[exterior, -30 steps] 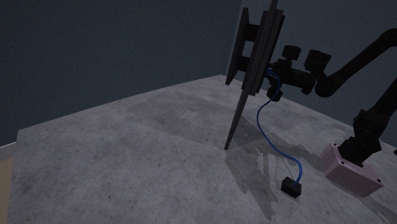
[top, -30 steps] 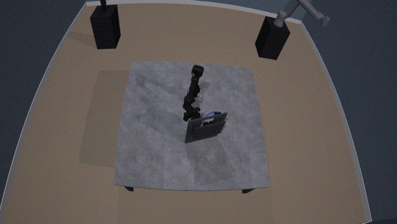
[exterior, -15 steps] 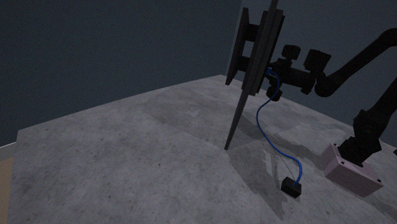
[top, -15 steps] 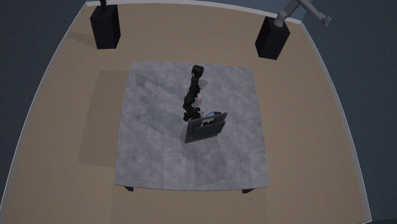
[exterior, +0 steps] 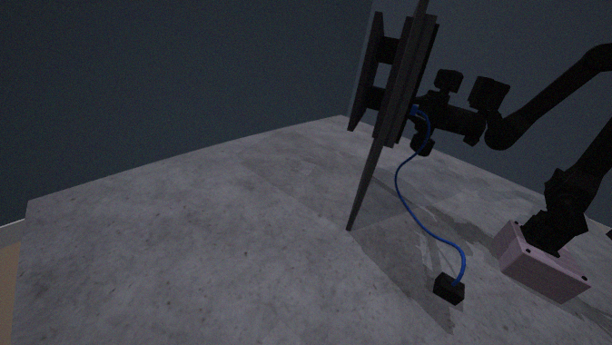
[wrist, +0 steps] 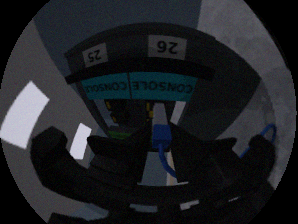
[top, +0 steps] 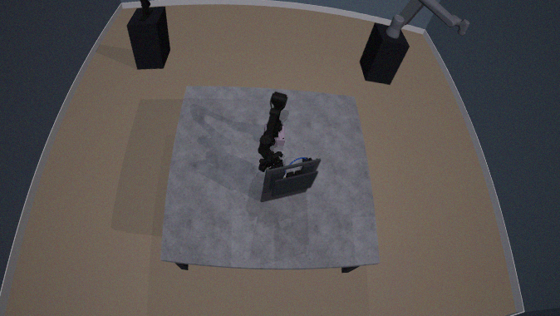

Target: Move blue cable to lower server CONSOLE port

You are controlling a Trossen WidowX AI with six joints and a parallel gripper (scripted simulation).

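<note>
The blue plug lies right at my gripper tip. From my gripper tip the other things lie so: black block 220 mm below, 220 mm behind, 170 mm to the left.
</note>
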